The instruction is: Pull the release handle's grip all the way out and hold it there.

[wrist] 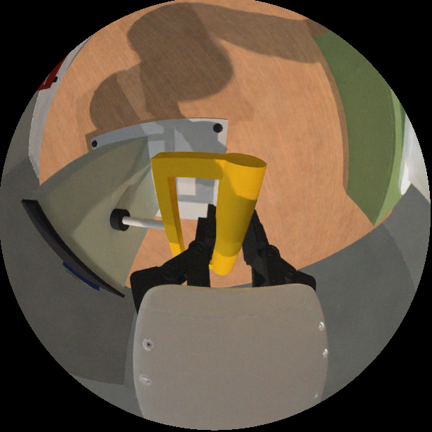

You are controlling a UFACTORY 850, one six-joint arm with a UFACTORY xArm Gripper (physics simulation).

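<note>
The release handle's yellow grip (239, 210) is a frame with a thick round bar, in the middle of the wrist view. My gripper (228, 218) is shut on the thick bar, one black finger on each side of it. A pale rod (142, 222) runs from a black collar (119, 220) on the beige housing (100, 200) to the left side of the yellow frame. The rod shows between the collar and the grip, and the grip stands apart from the housing. The rod's far end is hidden behind the frame.
A grey base plate (200, 135) with dark bolts lies under the housing on the wooden table top (290, 150). A green block (365, 125) is at the right. A dark edge (65, 247) borders the housing at the left. A red part (51, 76) shows at the upper left.
</note>
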